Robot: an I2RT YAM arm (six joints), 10 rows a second.
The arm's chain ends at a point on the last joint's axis. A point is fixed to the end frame.
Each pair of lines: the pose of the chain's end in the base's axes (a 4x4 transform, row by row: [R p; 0 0 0 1], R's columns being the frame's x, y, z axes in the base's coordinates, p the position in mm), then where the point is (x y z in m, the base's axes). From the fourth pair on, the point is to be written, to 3 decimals.
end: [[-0.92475 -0.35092 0.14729 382.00], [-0.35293 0.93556 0.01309 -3.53], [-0.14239 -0.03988 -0.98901 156.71], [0 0 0 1]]
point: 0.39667 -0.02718 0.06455
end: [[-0.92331 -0.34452 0.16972 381.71], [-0.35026 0.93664 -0.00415 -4.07], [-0.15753 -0.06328 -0.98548 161.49], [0 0 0 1]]
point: 0.39833 -0.02933 0.07009
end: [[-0.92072 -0.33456 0.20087 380.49], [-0.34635 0.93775 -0.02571 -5.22], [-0.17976 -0.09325 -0.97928 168.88], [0 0 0 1]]
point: 0.39979 -0.03248 0.07859
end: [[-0.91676 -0.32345 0.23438 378.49], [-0.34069 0.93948 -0.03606 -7.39], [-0.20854 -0.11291 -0.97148 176.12], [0 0 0 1]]
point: 0.401 -0.036 0.087
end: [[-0.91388 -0.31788 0.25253 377.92], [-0.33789 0.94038 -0.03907 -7.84], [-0.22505 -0.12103 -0.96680 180.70], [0 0 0 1]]
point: 0.402 -0.036 0.092
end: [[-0.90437 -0.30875 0.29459 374.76], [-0.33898 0.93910 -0.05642 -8.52], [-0.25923 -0.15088 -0.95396 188.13], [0 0 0 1]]
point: 0.402 -0.039 0.101
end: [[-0.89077 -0.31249 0.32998 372.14], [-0.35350 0.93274 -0.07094 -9.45], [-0.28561 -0.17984 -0.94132 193.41], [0 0 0 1]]
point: 0.403 -0.041 0.108
